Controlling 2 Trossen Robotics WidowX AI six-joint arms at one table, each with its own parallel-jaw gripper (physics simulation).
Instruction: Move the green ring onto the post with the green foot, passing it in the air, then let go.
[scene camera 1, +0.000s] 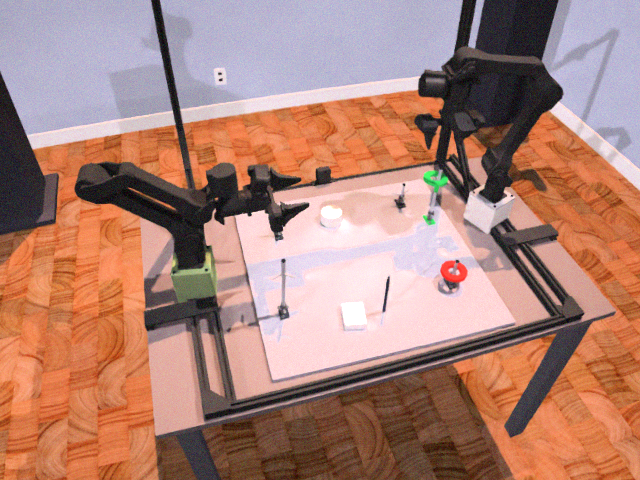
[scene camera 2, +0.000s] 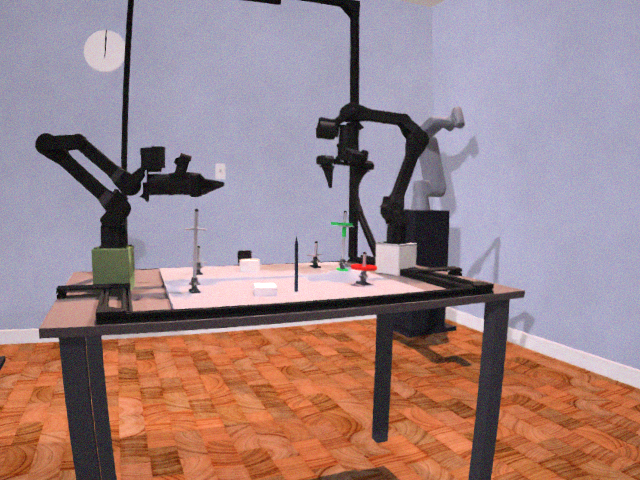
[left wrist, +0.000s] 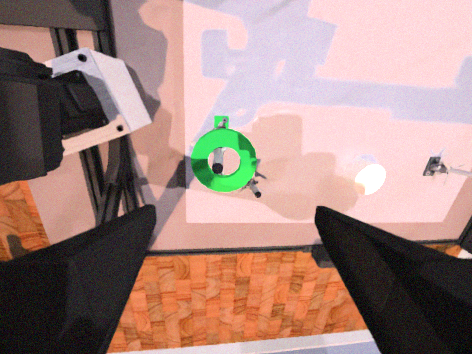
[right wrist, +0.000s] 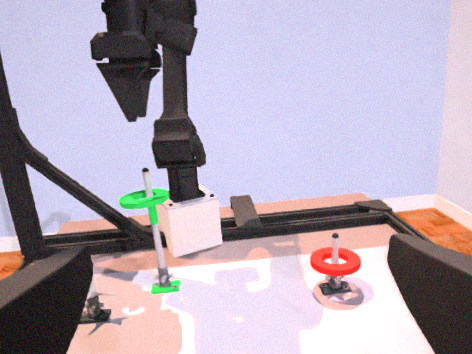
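The green ring lies about level around the upper part of the post with the green foot. A green piece reaches down beside the post below the ring. The post's top sticks out above the ring. My left gripper, on the arm with the white base, is open and empty above the ring, apart from it. My right gripper, on the arm with the green base, is open and empty, held level far from the ring.
A red ring is around a short post. A tall pale post, a black upright stick, a white block, a white round thing and a small post stand on the board. Dark rails edge the table.
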